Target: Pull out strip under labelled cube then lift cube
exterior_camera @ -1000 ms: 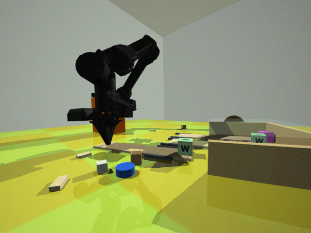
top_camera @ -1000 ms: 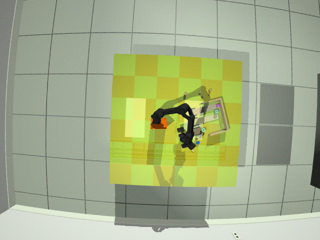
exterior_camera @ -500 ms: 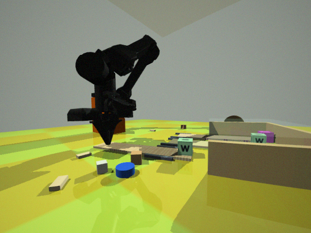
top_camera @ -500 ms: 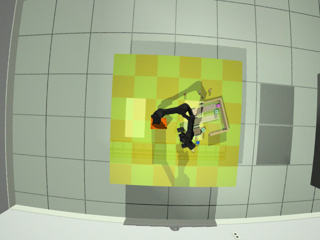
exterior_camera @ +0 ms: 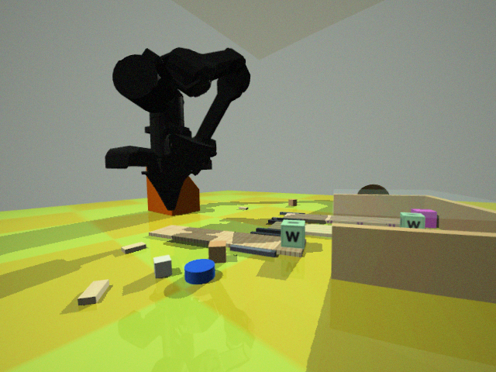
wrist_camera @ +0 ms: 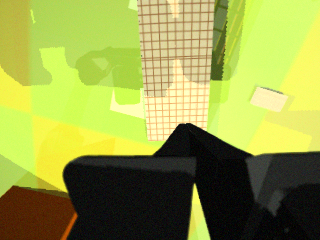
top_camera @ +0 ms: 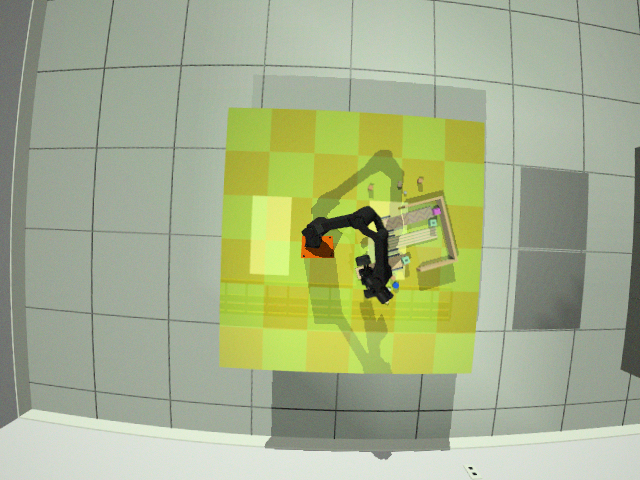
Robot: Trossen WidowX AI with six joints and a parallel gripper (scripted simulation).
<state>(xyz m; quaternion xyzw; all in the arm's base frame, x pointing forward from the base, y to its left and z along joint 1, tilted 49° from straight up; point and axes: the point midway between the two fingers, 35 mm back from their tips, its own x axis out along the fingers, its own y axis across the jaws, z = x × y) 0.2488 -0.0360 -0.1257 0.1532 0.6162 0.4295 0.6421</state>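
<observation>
Right now the blue disc is 17 cm ahead of my gripper tip, 4 cm to the right of it and 4 cm below it. From my gripper tip the other things lie so: flat tan piece 13 cm ahead, 13 cm to the right, 4 cm below.
</observation>
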